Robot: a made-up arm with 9 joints. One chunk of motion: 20 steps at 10 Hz.
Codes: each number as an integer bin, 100 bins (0 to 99) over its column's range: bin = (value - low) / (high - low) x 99, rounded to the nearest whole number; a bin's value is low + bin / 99 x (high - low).
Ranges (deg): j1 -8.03..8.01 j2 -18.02..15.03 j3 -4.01..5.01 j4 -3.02..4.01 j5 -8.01..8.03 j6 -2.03..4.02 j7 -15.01..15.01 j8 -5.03..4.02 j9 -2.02..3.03
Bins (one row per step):
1: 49 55 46 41 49 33 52 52 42
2: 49 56 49 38 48 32 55 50 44
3: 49 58 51 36 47 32 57 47 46
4: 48 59 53 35 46 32 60 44 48
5: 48 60 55 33 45 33 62 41 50
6: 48 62 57 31 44 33 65 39 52
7: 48 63 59 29 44 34 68 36 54
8: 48 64 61 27 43 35 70 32 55
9: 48 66 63 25 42 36 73 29 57
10: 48 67 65 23 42 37 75 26 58
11: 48 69 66 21 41 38 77 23 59
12: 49 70 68 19 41 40 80 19 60
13: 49 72 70 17 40 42 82 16 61
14: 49 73 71 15 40 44 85 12 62
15: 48 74 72 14 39 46 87 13 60
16: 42 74 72 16 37 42 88 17 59
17: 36 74 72 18 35 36 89 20 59
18: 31 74 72 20 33 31 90 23 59
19: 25 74 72 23 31 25 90 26 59
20: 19 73 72 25 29 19 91 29 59
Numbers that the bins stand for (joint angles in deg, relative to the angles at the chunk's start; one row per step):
1: -0.09 0.34 0.18 -0.11 -0.07 -0.01 0.76 -0.28 0.12
2: -0.09 0.67 0.45 -0.32 -0.23 -0.07 1.67 -0.46 0.22
3: -0.09 1.34 0.64 -0.46 -0.40 -0.07 2.27 -0.73 0.33
4: -0.25 1.68 0.82 -0.53 -0.56 -0.07 3.18 -1.01 0.43
5: -0.25 2.01 1.00 -0.68 -0.72 -0.01 3.79 -1.28 0.53
6: -0.25 2.68 1.18 -0.82 -0.88 -0.01 4.70 -1.46 0.63
7: -0.25 3.01 1.37 -0.96 -0.88 0.05 5.61 -1.74 0.73
8: -0.25 3.35 1.55 -1.10 -1.04 0.11 6.22 -2.10 0.79
9: -0.25 4.01 1.73 -1.24 -1.21 0.17 7.13 -2.38 0.89
10: -0.25 4.35 1.91 -1.39 -1.21 0.23 7.73 -2.65 0.94
11: -0.25 5.01 2.00 -1.53 -1.37 0.29 8.34 -2.93 0.99
12: -0.09 5.35 2.19 -1.67 -1.37 0.41 9.25 -3.29 1.04
13: -0.09 6.02 2.37 -1.81 -1.53 0.54 9.86 -3.57 1.09
14: -0.09 6.35 2.46 -1.95 -1.53 0.66 10.76 -3.93 1.14
15: -0.25 6.68 2.55 -2.03 -1.69 0.78 11.37 -3.84 1.04
16: -1.23 6.68 2.55 -1.88 -2.02 0.54 11.67 -3.48 0.99
17: -2.20 6.68 2.55 -1.74 -2.34 0.17 11.98 -3.20 0.99
18: -3.01 6.68 2.55 -1.60 -2.66 -0.14 12.28 -2.93 0.99
19: -3.98 6.68 2.55 -1.39 -2.99 -0.50 12.28 -2.65 0.99
20: -4.95 6.35 2.55 -1.24 -3.31 -0.87 12.58 -2.38 0.99

